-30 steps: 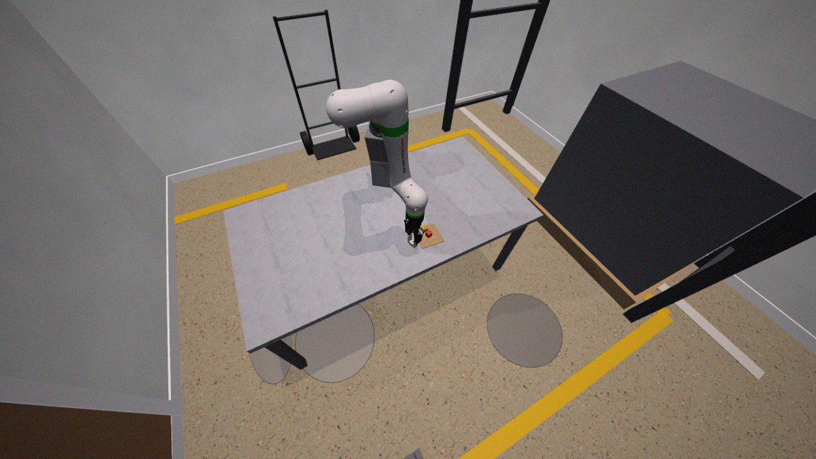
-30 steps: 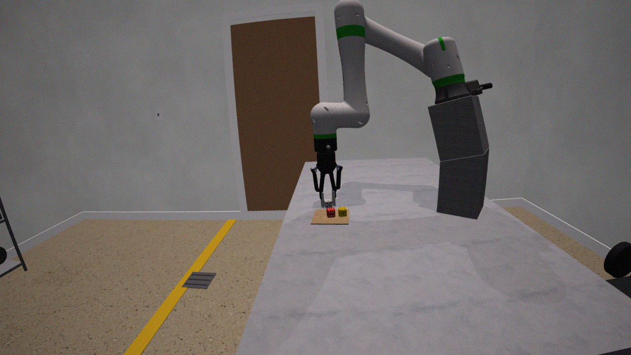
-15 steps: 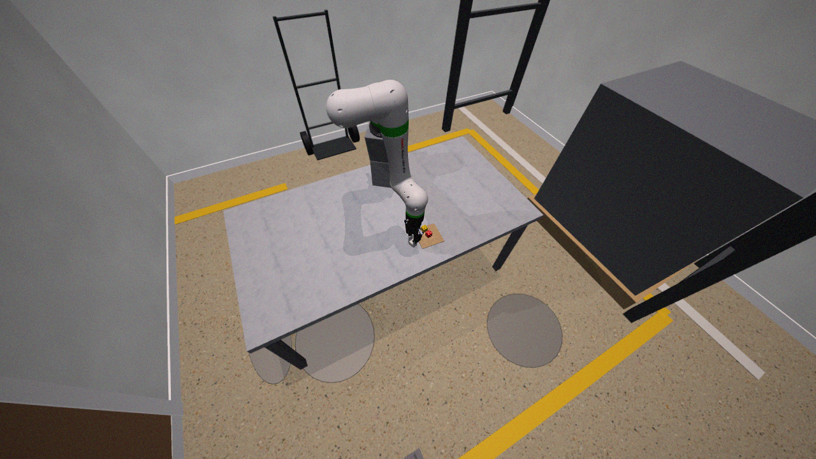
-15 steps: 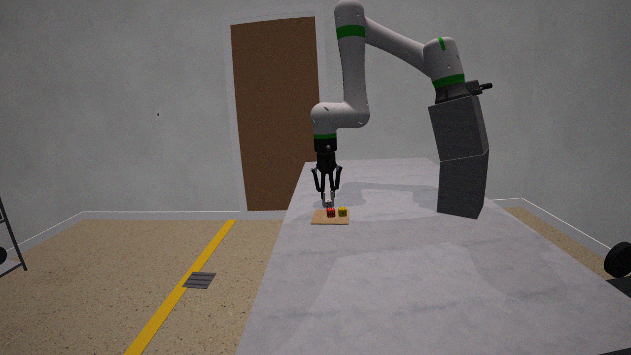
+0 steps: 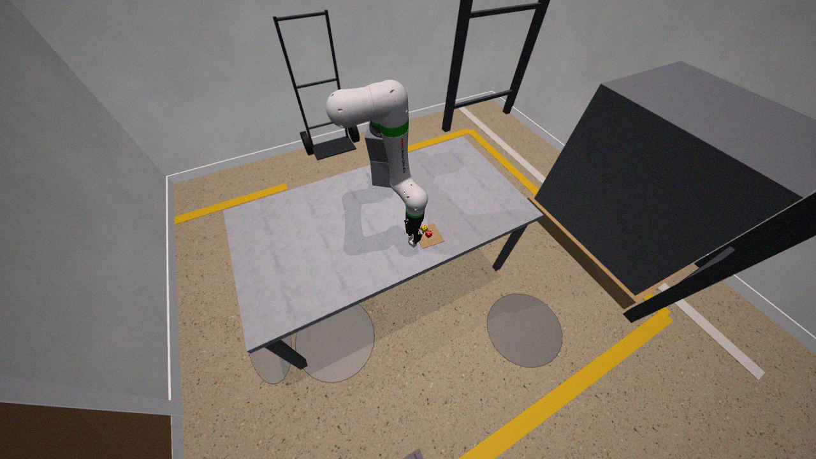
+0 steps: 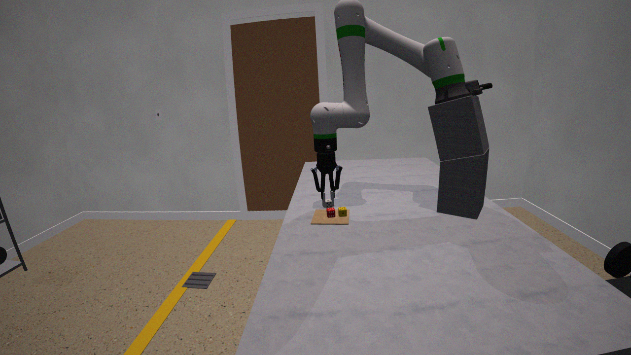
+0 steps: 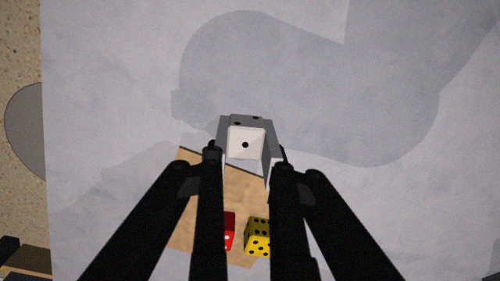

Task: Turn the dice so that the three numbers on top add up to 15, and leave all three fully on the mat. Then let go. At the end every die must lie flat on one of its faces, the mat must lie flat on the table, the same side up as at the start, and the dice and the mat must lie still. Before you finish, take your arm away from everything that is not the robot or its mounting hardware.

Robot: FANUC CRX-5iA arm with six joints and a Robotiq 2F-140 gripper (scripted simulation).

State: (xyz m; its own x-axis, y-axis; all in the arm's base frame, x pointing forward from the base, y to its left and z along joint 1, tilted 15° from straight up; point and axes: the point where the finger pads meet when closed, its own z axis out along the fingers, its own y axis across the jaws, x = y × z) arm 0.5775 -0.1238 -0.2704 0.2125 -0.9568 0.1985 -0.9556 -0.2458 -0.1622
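The red die is 110 mm to the left of my hand, 20 mm below it and 10 mm behind it. From my hand the other things lie so: tan mat 110 mm to the left, 30 mm below, 10 mm behind; then yellow die 110 mm to the left, 50 mm behind, 20 mm below; then white die 20 mm below.
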